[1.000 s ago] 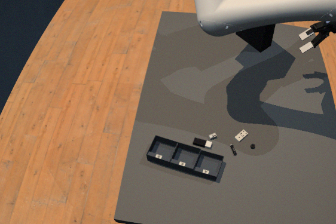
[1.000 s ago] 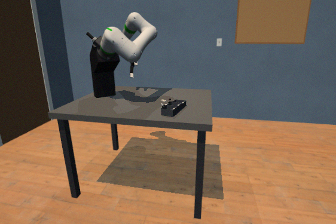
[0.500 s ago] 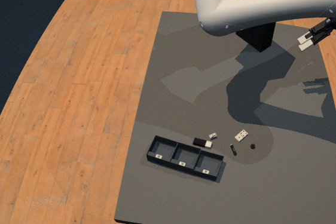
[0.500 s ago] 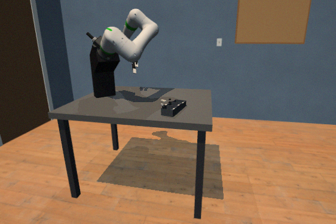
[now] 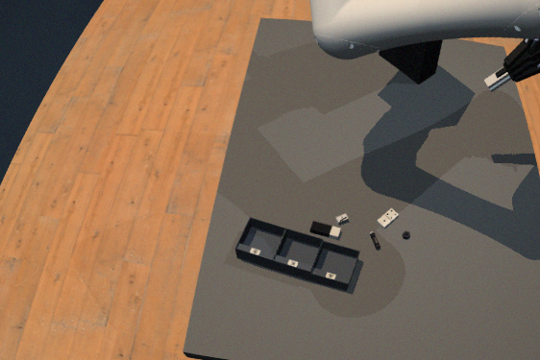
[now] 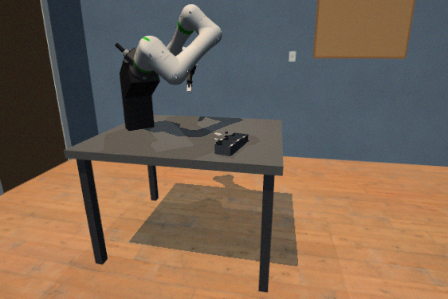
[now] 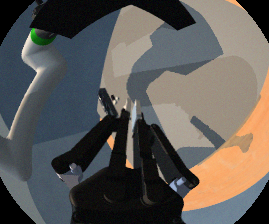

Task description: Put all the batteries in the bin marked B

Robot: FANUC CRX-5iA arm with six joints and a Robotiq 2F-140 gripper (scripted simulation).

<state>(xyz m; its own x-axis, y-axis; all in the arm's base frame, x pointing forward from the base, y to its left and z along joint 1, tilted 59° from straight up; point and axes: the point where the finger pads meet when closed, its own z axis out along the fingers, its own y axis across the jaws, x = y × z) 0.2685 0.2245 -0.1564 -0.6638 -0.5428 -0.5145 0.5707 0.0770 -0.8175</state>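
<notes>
The black bin is 29 cm ahead of my hand, 52 cm to the right of it and 22 cm below it. From my hand the other things lie so: black disc: 26 cm ahead, 26 cm to the right, 24 cm below; then dark cylindrical battery: 26 cm ahead, 34 cm to the right, 24 cm below; then white domino: 21 cm ahead, 30 cm to the right, 24 cm below.
</notes>
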